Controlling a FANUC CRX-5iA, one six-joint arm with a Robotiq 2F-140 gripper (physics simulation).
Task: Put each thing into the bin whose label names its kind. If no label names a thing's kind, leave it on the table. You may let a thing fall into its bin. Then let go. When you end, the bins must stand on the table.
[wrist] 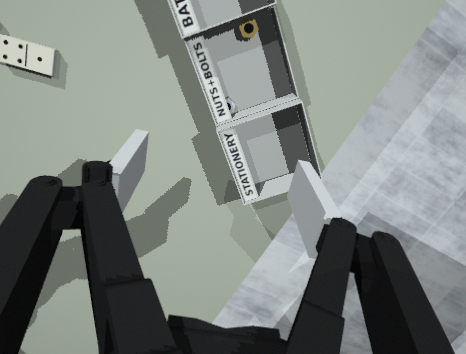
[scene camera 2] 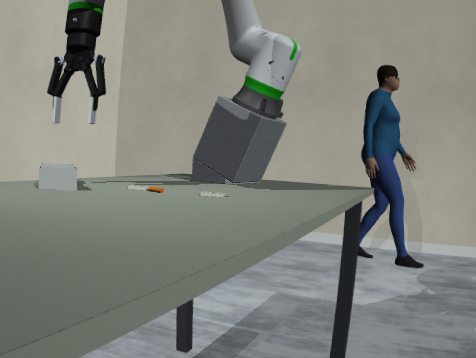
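Where they show: gripper, between the fingertips: (wrist: pixel 221 165) (scene camera 2: pixel 73 123); arm's base, origin of its link: (scene camera 2: pixel 253 109).
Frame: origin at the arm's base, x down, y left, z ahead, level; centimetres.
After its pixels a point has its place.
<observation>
My gripper (scene camera 2: pixel 74 121) @[x 8.2, y -24.3, z 50.5 cm] (wrist: pixel 221 165) @[x 8.2, y -24.3, z 50.5 cm] is open and empty, high above the bin row (scene camera 2: pixel 58 177) @[x 20.6, y -13.3, z 63.0 cm]. In the wrist view, the NUTS+BOLTS bin (wrist: pixel 210 80) @[x 20.5, y -21.5, z 53.0 cm] holds a brass-coloured nut (wrist: pixel 248 28) @[x 21.7, y -21.9, z 58.8 cm] near its far end and a silver nut (wrist: pixel 230 106) @[x 21.8, y -24.5, z 51.9 cm] at the corner by the label and the STATIONERY bin. The silver nut is partly hidden by the bin's label wall. The STATIONERY bin (wrist: pixel 240 165) @[x 19.1, y -28.3, z 48.0 cm] shows a bare floor, partly hidden by a finger. A bin labelled "BAT..." (wrist: pixel 182 15) @[x 19.1, y -16.6, z 56.3 cm] is cut off at the top. A white domino (wrist: pixel 30 55) @[x 22.6, y -6.0, z 45.2 cm] lies on the table, left of the bins.
On the table (scene camera 2: pixel 150 240) @[x 23.3, y 32.4, z 86.4 cm], a flat white piece (scene camera 2: pixel 137 188) @[x 23.0, y -5.4, z 46.1 cm] lies by an orange cylindrical piece (scene camera 2: pixel 156 189) @[x 22.7, y 0.9, z 46.9 cm]. Another flat white piece (scene camera 2: pixel 213 194) @[x 22.9, y 13.3, z 43.4 cm] lies to their right. The grey robot base (scene camera 2: pixel 235 145) @[x 11.7, y -1.2, z 8.4 cm] stands behind. The table edge is close beside the bins. A person (scene camera 2: pixel 385 130) is beyond the table.
</observation>
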